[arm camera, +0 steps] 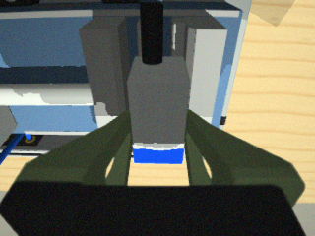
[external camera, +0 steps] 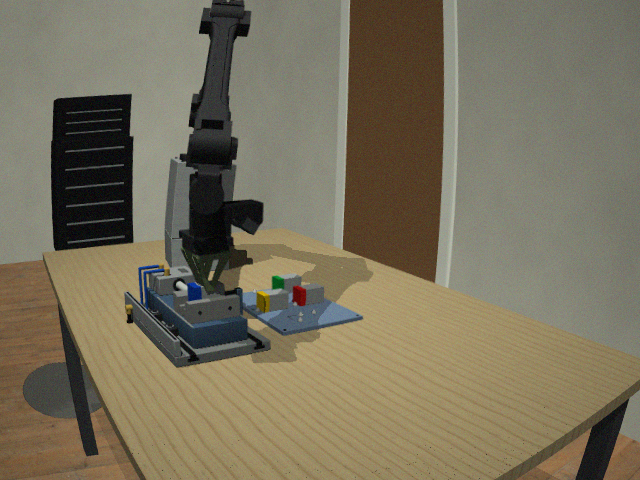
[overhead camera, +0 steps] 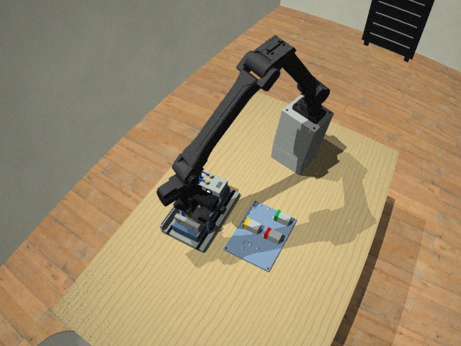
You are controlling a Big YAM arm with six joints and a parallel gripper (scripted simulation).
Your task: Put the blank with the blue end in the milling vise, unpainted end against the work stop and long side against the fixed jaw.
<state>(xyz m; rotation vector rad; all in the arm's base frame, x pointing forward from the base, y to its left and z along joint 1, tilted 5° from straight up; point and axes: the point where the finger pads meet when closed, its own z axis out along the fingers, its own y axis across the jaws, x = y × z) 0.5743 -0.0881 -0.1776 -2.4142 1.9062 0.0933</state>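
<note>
Right now the fixed jaw is 4 cm below my hand, 3 cm ahead of it and 1 cm to the left of it. Round my hand: light blue plate (22 cm to the left, 15 cm behind, 11 cm below); yellow-ended blank (17 cm to the left, 15 cm behind, 9 cm below); black work stop rod (4 cm to the left, 3 cm below, 1 cm behind).
</note>
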